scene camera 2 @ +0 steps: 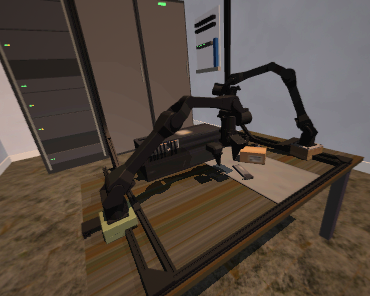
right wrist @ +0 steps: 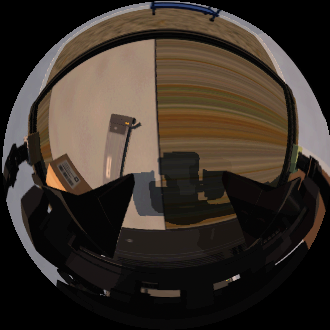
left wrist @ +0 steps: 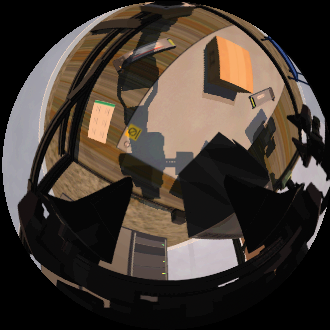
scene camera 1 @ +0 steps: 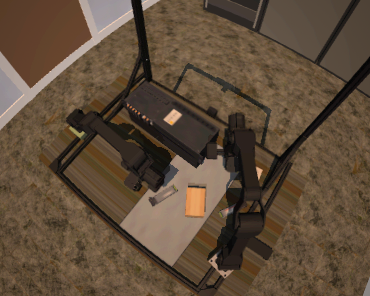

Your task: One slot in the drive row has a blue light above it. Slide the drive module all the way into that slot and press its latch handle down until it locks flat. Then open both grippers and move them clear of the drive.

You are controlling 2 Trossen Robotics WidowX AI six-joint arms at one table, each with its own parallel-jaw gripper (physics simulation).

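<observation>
A slim grey drive module lies flat on the grey mat. In the right wrist view a small dark piece sticks out at its far end. The black drive chassis stands at the back, with a row of drive fronts at its left; no blue light can be made out. My right gripper is open and empty above the table, near the module and in front of the chassis. My left gripper is open and empty beside the chassis's right end.
An orange box stands on the mat right of the module. A second slim module lies on the wood near the left arm. A pale card with a green edge lies nearby. Black frame rails edge the table.
</observation>
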